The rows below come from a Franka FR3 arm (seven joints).
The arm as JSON. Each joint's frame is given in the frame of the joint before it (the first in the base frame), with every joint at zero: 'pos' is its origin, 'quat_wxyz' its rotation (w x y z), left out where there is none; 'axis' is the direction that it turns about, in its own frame. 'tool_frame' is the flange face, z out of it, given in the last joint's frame.
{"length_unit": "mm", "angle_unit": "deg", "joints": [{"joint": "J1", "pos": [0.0, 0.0, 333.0], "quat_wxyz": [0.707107, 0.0, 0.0, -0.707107], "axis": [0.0, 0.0, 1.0]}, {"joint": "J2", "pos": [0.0, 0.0, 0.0], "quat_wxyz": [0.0, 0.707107, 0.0, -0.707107], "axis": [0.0, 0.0, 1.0]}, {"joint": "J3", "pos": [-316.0, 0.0, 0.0], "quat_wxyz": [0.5, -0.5, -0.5, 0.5], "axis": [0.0, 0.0, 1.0]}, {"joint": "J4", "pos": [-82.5, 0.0, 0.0], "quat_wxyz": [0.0, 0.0, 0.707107, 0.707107], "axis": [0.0, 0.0, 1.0]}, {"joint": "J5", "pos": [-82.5, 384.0, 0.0], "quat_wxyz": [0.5, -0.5, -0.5, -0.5], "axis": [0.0, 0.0, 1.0]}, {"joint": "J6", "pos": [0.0, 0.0, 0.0], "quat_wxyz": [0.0, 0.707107, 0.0, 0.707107], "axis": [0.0, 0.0, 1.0]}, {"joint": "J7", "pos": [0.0, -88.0, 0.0], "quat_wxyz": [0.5, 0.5, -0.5, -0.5], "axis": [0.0, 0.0, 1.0]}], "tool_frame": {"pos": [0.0, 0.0, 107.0]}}
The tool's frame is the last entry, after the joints.
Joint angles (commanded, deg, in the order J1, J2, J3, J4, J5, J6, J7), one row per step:
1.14 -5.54 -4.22 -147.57 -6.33 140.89 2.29
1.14 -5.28 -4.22 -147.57 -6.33 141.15 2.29
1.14 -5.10 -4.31 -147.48 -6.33 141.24 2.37
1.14 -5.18 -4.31 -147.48 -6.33 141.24 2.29
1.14 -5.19 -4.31 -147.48 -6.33 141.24 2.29
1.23 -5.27 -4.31 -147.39 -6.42 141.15 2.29
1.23 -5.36 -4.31 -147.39 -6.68 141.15 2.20
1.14 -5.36 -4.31 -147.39 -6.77 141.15 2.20
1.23 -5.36 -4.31 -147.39 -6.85 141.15 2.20
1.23 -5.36 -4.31 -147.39 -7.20 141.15 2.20
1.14 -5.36 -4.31 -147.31 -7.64 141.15 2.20
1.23 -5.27 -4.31 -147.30 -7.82 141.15 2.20
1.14 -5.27 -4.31 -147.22 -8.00 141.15 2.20
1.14 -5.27 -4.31 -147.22 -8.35 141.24 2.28
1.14 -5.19 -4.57 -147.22 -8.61 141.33 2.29
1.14 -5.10 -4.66 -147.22 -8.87 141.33 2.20
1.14 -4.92 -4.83 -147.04 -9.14 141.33 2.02
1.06 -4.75 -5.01 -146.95 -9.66 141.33 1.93
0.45 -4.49 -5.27 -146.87 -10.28 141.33 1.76
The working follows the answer.
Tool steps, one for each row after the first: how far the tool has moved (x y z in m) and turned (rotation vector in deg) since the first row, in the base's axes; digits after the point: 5 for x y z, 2 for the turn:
0.00032 0.00004 -0.00160 0.00 0.00 0.02
0.00089 -0.00067 -0.00224 0.00 0.00 -0.15
0.00095 -0.00067 -0.00163 0.01 -0.08 -0.07
0.00095 -0.00067 -0.00155 0.01 -0.09 -0.07
0.00144 -0.00002 -0.00047 -0.05 -0.17 0.09
0.00150 -0.00001 0.00022 -0.21 -0.24 0.38
0.00147 -0.00070 0.00022 -0.26 -0.24 0.36
0.00150 -0.00001 0.00022 -0.31 -0.24 0.52
0.00150 0.00000 0.00022 -0.53 -0.23 0.79
0.00197 -0.00071 0.00076 -0.80 -0.30 1.05
0.00201 -0.00002 0.00014 -0.91 -0.21 1.28
0.00247 -0.00074 0.00068 -1.03 -0.29 1.33
0.00264 -0.00071 0.00081 -1.24 -0.37 1.53
0.00264 -0.00266 0.00032 -1.37 -0.37 1.48
0.00254 -0.00333 -0.00038 -1.52 -0.27 1.69
0.00347 -0.00470 -0.00055 -1.69 -0.24 1.91
0.00379 -0.00672 -0.00127 -2.00 -0.13 2.15
0.00361 -0.01343 -0.00275 -2.36 0.10 1.95

Tool pose at each row, in the base's axes (x y z in m, rotation vector in deg; rounded; the steps above come from the unrounded poses):
0.43813 -0.02307 0.29468 176.46 -0.61 -1.79
0.43845 -0.02303 0.29308 176.47 -0.58 -1.79
0.43903 -0.02373 0.29244 176.47 -0.83 -1.79
0.43908 -0.02373 0.29305 176.47 -0.72 -1.67
0.43909 -0.02373 0.29313 176.47 -0.72 -1.65
0.43958 -0.02309 0.29422 176.41 -0.48 -1.52
0.43964 -0.02308 0.29490 176.25 -0.03 -1.39
0.43960 -0.02377 0.29490 176.20 -0.06 -1.39
0.43964 -0.02307 0.29490 176.15 0.17 -1.39
0.43964 -0.02307 0.29490 175.93 0.59 -1.39
0.44010 -0.02378 0.29544 175.65 0.98 -1.27
0.44014 -0.02309 0.29482 175.54 1.34 -1.39
0.44061 -0.02380 0.29536 175.42 1.41 -1.27
0.44078 -0.02377 0.29550 175.20 1.71 -1.13
0.44078 -0.02572 0.29500 175.07 1.62 -1.13
0.44068 -0.02640 0.29431 174.92 1.94 -1.28
0.44161 -0.02777 0.29413 174.75 2.27 -1.30
0.44192 -0.02978 0.29342 174.43 2.64 -1.45
0.44174 -0.03650 0.29194 174.07 2.33 -1.81

